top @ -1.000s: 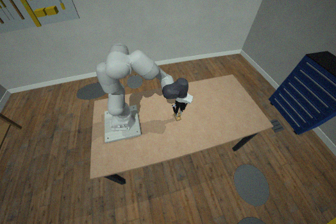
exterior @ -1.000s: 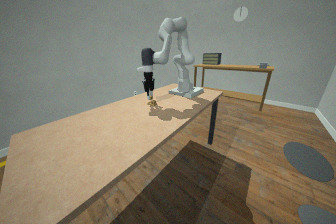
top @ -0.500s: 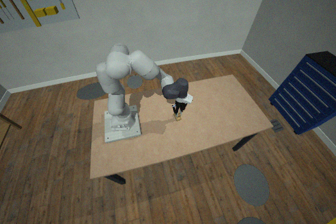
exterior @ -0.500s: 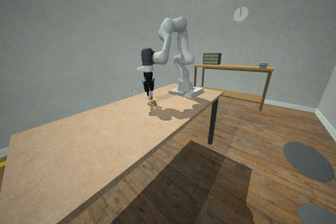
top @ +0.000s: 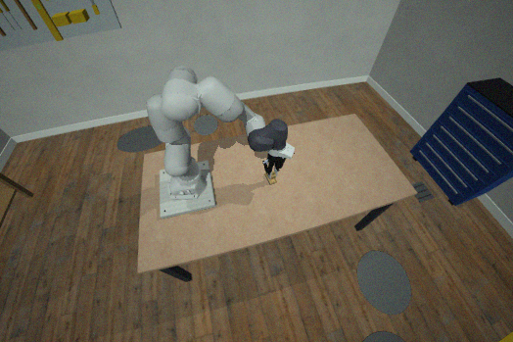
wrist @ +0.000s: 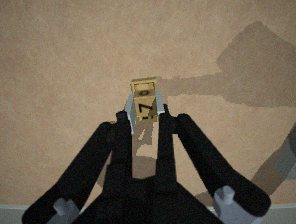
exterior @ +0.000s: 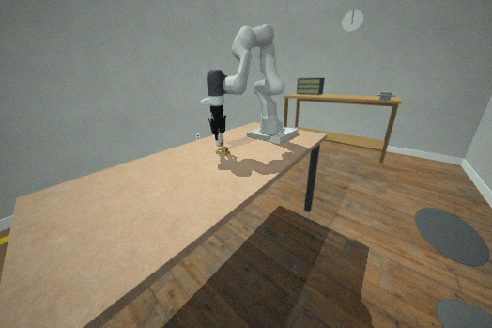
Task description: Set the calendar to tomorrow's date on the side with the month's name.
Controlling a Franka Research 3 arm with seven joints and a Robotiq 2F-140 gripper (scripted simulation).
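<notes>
The wooden digit cube is 30 mm below my hand. The rest, counted from my hand: wooden tray (20 mm to the left, 80 mm below).
</notes>
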